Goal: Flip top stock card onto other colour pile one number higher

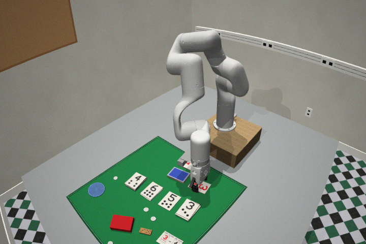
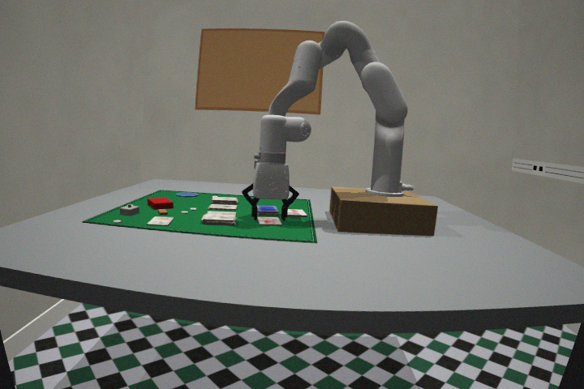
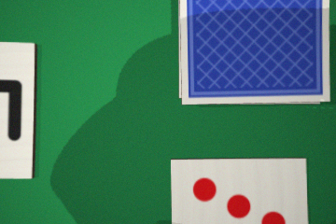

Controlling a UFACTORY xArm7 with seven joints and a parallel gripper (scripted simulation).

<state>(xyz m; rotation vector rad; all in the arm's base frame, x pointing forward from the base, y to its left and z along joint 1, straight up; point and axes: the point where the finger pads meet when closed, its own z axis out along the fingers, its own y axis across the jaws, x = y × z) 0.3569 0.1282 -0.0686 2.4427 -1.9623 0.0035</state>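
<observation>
Now: hand 19 cm short of the green mat, 11 cm to the left of it and 3 cm above it. Round my hand: reference card 29 cm ahead, 11 cm to the left, 2 cm below; grey block 43 cm ahead, 5 cm to the left; red block 38 cm ahead, 9 cm to the right, 1 cm below.
</observation>
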